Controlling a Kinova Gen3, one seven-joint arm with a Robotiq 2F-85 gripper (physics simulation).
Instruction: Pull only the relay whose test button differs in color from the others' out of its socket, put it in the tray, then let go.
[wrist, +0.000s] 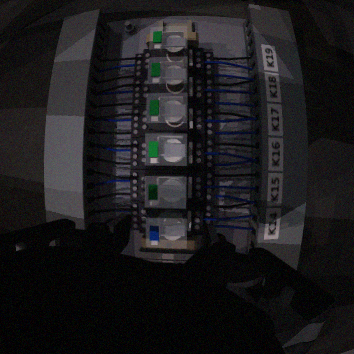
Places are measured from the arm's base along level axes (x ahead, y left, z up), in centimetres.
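Where they show: gripper, between the fingertips: (165, 232).
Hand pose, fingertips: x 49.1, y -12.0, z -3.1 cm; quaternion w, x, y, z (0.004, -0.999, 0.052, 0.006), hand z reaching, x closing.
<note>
Things, the pixels of their top centre, and the offset from my fingertips.
- relay with the blue test button, centre of its top: (164, 233) dx +0.1, dy +0.3, dz +1.3 cm
- K16, centre of its top: (165, 148) dx +0.0, dy +5.8, dz +1.1 cm
- K15, centre of its top: (164, 192) dx +0.0, dy +3.1, dz +1.1 cm
- pale wire duct, centre of its top: (61, 157) dx -9.3, dy +5.3, dz -1.5 cm
The relay with the blue test button (173, 228) is at the bottom end of the row in the wrist view, beside the K14 label, seated in its socket. Several other relays, such as the one beside K16 (174, 150), have green buttons; the green on the relay beside K15 (172, 192) looks darker. My gripper (165, 232) is open, its dark fingertips to the left and right of the blue-button relay in the view. Nothing is between them. Whether they reach down beside it I cannot tell. The tray does not show.
A pale wire duct (65, 150) runs along the left of the row, and another duct (292, 165) with labels K14 to K19 runs along the right. Black and blue wires join the sockets to both ducts. The picture is very dark.
</note>
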